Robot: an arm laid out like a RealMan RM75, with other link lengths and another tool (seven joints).
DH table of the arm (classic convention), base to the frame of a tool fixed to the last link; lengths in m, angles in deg. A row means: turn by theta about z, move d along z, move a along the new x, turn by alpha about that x. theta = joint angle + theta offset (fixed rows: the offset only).
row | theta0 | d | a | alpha
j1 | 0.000 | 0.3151 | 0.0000 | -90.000
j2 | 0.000 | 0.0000 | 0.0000 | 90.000
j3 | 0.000 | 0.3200 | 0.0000 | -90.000
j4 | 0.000 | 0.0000 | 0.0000 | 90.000
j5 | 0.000 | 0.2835 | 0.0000 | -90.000
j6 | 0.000 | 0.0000 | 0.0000 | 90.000
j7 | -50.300 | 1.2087 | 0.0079 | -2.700
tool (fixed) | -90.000 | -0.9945 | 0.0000 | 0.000
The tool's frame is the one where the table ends.
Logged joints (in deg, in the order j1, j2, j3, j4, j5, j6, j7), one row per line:
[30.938, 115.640, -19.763, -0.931, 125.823, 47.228, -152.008]
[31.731, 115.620, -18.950, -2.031, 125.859, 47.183, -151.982]
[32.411, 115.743, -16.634, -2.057, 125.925, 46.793, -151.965]
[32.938, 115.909, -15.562, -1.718, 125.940, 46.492, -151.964]
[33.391, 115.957, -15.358, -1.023, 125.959, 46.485, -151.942]
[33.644, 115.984, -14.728, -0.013, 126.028, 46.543, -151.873]
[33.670, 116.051, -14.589, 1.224, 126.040, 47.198, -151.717]
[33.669, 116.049, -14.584, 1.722, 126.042, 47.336, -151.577]
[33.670, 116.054, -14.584, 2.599, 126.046, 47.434, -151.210]
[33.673, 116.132, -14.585, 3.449, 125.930, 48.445, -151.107]
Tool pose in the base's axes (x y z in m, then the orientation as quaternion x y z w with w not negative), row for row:
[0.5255, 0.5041, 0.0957, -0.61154, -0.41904, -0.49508, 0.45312]
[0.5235, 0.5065, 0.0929, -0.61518, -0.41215, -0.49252, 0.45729]
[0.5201, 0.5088, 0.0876, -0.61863, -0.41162, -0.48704, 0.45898]
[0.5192, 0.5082, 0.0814, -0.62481, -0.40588, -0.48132, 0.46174]
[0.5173, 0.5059, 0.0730, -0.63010, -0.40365, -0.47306, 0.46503]
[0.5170, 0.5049, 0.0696, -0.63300, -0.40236, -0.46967, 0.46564]
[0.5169, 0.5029, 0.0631, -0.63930, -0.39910, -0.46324, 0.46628]
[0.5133, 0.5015, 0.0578, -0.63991, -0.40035, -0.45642, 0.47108]
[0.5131, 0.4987, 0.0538, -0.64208, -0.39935, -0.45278, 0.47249]
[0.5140, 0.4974, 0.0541, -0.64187, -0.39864, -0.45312, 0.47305]
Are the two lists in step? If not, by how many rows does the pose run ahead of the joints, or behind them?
The pose runs 2 rows ahead of the joints: the pose in row i belongs to the joints in row i + 2.
